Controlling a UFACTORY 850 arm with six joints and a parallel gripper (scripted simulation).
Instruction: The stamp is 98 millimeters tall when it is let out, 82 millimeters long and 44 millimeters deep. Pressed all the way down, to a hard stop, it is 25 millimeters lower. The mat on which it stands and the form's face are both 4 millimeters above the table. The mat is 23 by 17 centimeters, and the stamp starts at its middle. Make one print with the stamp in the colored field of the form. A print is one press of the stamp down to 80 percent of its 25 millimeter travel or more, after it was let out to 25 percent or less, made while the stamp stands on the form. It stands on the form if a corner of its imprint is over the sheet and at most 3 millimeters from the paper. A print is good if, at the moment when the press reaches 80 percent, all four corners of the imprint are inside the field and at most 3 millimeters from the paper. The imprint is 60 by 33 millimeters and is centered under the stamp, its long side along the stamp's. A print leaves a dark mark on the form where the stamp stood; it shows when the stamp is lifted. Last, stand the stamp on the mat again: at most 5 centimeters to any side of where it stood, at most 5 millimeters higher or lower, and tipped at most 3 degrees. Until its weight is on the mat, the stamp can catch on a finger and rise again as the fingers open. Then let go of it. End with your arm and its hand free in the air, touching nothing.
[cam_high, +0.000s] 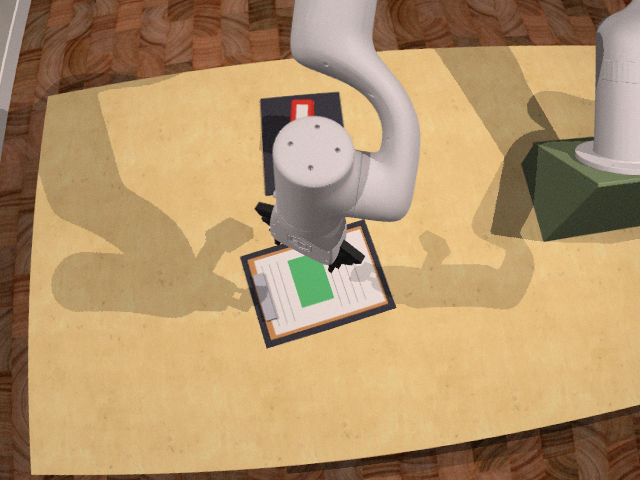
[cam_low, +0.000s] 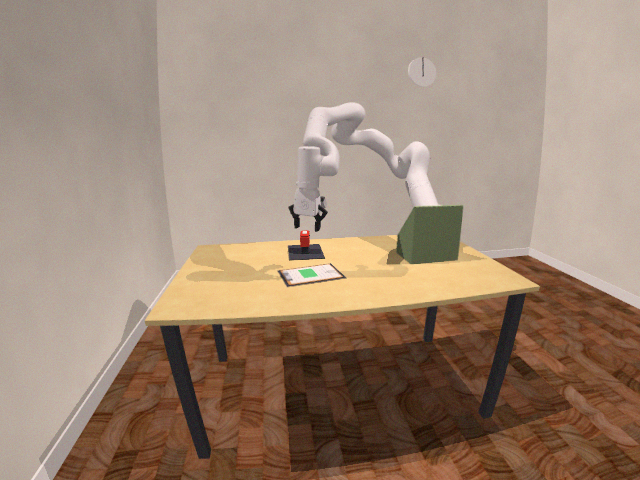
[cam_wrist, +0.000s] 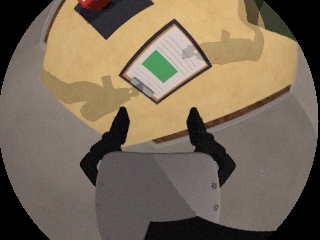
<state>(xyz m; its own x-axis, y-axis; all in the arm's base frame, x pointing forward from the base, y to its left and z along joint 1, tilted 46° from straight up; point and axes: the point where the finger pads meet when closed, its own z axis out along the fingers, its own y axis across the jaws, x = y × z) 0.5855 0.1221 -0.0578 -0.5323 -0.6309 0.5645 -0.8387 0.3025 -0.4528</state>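
The red stamp is 300 mm to the right of my hand, 150 mm below it and 10 mm behind it. Round my hand: mat (300 mm to the right, 200 mm below, 10 mm behind); then form (200 mm below).
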